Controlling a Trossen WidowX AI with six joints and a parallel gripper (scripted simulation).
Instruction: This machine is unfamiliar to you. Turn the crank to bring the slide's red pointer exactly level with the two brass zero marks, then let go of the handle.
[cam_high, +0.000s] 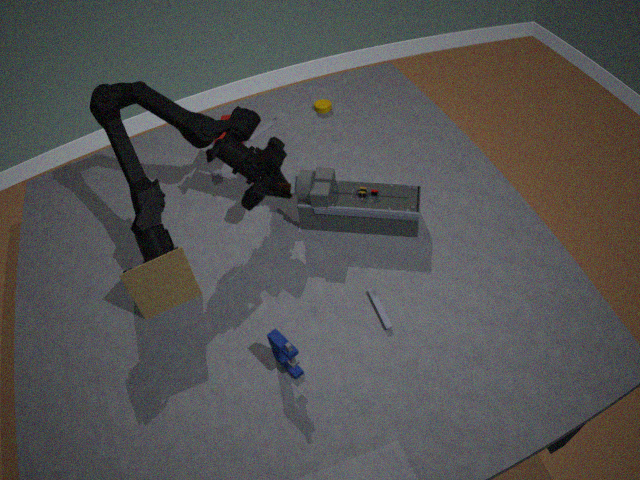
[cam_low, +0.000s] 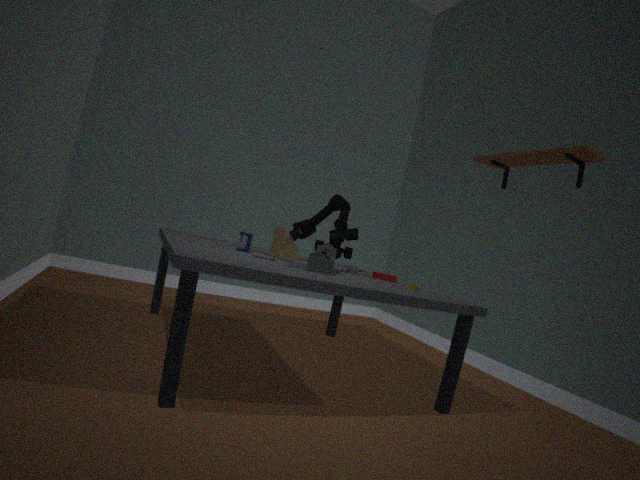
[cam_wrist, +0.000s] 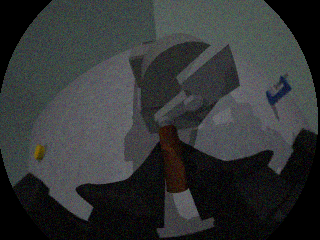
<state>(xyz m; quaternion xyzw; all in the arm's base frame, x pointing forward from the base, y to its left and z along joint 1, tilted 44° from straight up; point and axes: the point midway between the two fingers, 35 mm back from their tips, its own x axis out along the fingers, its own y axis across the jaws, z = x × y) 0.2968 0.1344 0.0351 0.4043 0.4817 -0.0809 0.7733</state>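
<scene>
Now: gripper tip 150 mm short of the red pointer, 120 mm to the left of it and 40 mm below it. From my gripper tip the other things lie so: grey bar (340 mm to the right, 60 mm ahead, 40 mm below); then brown crank handle (30 mm above, 10 mm to the left, 10 mm behind); then small grey block (200 mm to the left, 140 mm behind, 40 mm below).
</scene>
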